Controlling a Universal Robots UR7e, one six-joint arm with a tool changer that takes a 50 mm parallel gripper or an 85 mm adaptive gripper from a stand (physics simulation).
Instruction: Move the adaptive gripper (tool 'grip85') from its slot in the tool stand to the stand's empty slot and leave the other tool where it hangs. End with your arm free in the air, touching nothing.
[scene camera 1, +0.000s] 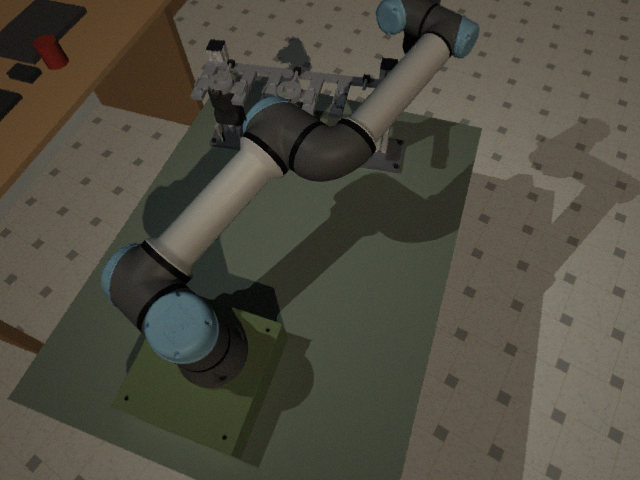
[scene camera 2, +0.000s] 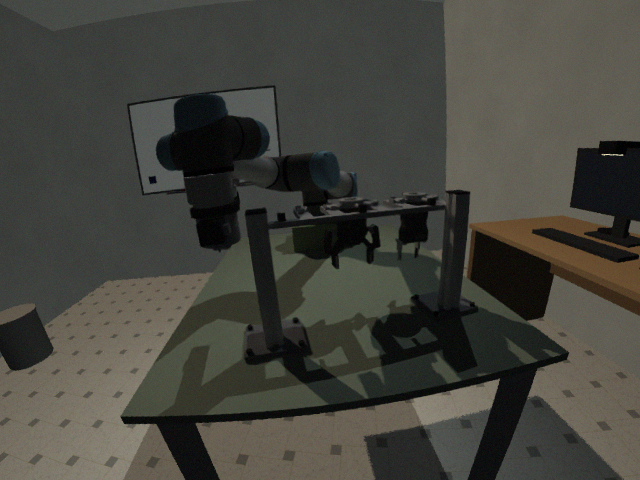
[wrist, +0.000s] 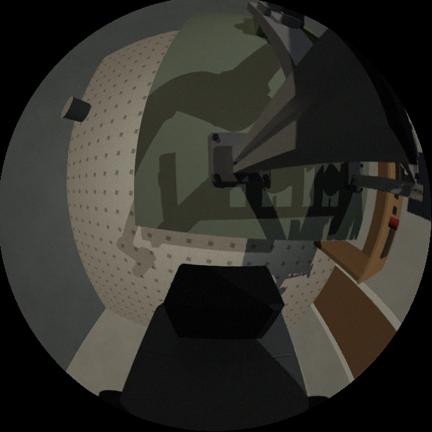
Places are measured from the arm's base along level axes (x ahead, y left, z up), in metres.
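Where they show: arm's base at its link origin: (scene camera 1: 213, 351).
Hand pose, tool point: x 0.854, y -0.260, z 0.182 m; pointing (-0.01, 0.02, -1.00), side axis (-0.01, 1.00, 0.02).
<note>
Things, the pixels of their top centre, and the offset from my tool point. "pt": a spot on its surface instead.
- rail at a spot on its surface: (scene camera 2: 392, 211) pt dx -0.146, dy +0.345, dz -0.010 m
- far post at a spot on its surface: (scene camera 2: 454, 253) pt dx -0.117, dy +0.497, dz -0.120 m
The adaptive gripper (scene camera 2: 352, 235) hangs in the stand's middle slot, its black fingers spread and empty; in scene camera 1 the elbow hides its body below the round plate. The slimmer parallel gripper (scene camera 1: 227, 109) (scene camera 2: 413, 227) hangs in the end slot on the desk side. The stand's other end slot is empty; its prong (scene camera 1: 338, 98) shows beside the upper arm link. My arm's dark tool end (scene camera 2: 218, 232) carries no gripper. It is in the air beside the stand post (scene camera 2: 264, 279) on the empty slot's side, with a gap in scene camera 2. No fingers show in the wrist view.
The stand's near post (wrist: 280, 130) looms large in the wrist view. The rail (scene camera 1: 258, 68) (scene camera 2: 392, 211) joins both posts. The far post (scene camera 2: 454, 253) stands on the desk side. My elbow (scene camera 1: 310, 144) passes over the stand. A wooden desk (scene camera 1: 118, 36) (scene camera 2: 563, 224) stands nearby.
</note>
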